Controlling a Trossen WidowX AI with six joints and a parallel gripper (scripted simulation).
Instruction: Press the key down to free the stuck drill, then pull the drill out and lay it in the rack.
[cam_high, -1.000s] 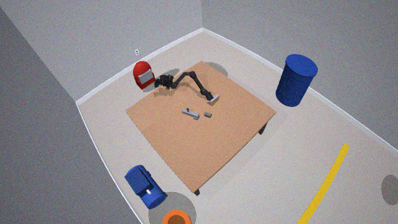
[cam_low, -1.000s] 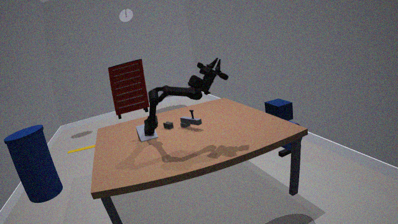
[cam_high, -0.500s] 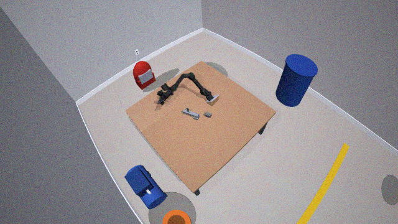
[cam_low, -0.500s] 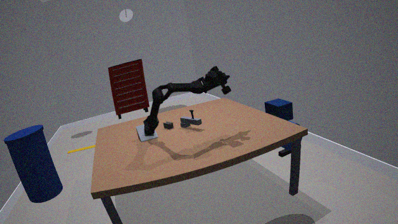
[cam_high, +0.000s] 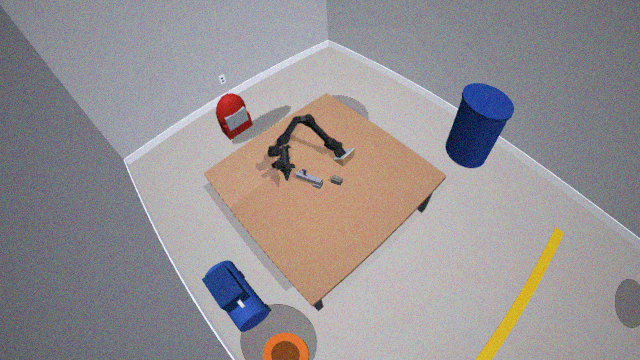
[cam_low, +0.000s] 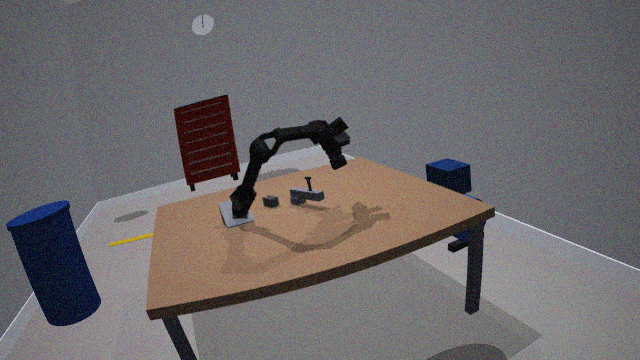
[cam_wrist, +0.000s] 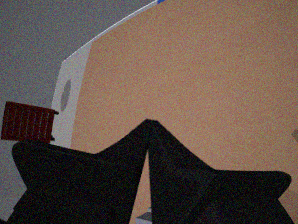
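The key lies 15 cm behind my gripper tip, 8 cm below it and 4 cm to the right of it. Also, from my gripper tip: light-grey block (17 cm behind, 14 cm below, 1 cm to the right); dark-grey block (31 cm behind, 16 cm below, 10 cm to the left).
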